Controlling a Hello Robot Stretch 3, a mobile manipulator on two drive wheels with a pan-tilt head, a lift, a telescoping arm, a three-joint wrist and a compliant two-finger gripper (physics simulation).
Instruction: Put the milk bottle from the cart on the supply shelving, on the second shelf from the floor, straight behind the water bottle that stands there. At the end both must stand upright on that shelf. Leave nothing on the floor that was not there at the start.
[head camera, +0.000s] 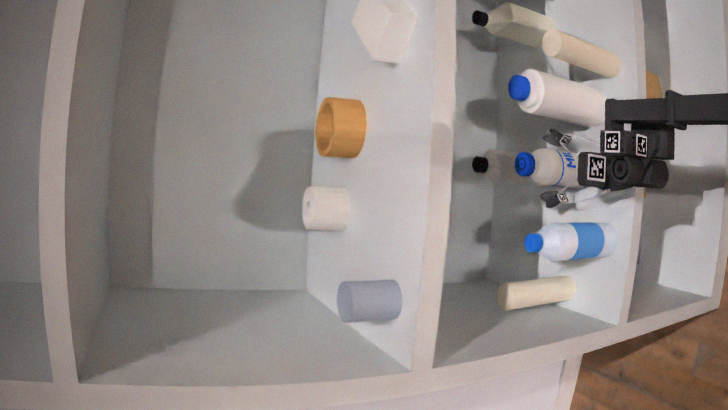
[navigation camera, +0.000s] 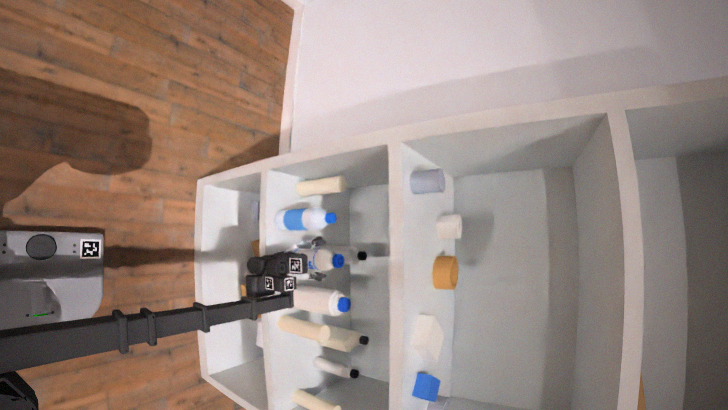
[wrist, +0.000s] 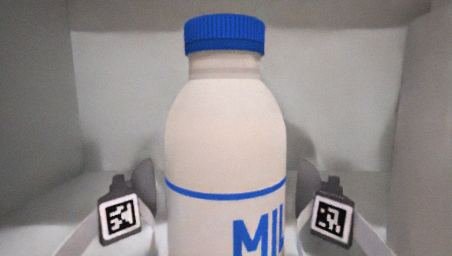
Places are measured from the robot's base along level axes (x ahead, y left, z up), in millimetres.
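Pixels of known places: robot's base, origin of the base link: (navigation camera: 42, 245).
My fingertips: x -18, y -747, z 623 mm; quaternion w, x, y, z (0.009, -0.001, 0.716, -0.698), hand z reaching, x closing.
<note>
For each thing: its top centre in the pictures, then the offset to it from my fingertips. "pt": a spot on its surface instead.
- milk bottle, middle of its top: (wrist: 224, 25) (head camera: 521, 163) (navigation camera: 340, 261) dz +99, dx +0, dy +40 mm
- water bottle, middle of its top: (head camera: 530, 243) (navigation camera: 333, 217) dz +127, dx +126, dy +110 mm
- large white bottle, middle of its top: (head camera: 516, 87) (navigation camera: 346, 305) dz +131, dx -130, dy +57 mm
- black-capped clear bottle, surface spot: (head camera: 479, 164) (navigation camera: 362, 256) pt dz +87, dx +5, dy -106 mm
- cream cylinder, middle of its top: (head camera: 505, 296) (navigation camera: 341, 183) dz +89, dx +240, dy +18 mm
- orange ring, middle of its top: (head camera: 325, 126) (navigation camera: 454, 272) dz +418, dx -35, dy -66 mm
The milk bottle (head camera: 547, 168) (navigation camera: 319, 259) (wrist: 225, 130), with a blue cap and blue print, stands upright on the second shelf from the floor of the supply shelving (navigation camera: 625, 203). My gripper (head camera: 551, 168) (navigation camera: 316, 259) (wrist: 226, 179) is open around it, one finger on each side. The wrist view shows a small gap on both sides. The bottle's lower part is cut off there and hidden behind my wrist in the head view. The water bottle (head camera: 588, 240) (navigation camera: 294, 219), with a blue cap and blue label, stands upright beside it on the same shelf.
A large white bottle (head camera: 565, 101) (navigation camera: 315, 300) stands close on the other side. A black-capped clear bottle (head camera: 479, 164) (navigation camera: 362, 255) stands behind the milk bottle. A cream cylinder (head camera: 537, 293) (navigation camera: 321, 186) stands past the water bottle. An orange ring (head camera: 351, 127) (navigation camera: 448, 272) sits one shelf higher.
</note>
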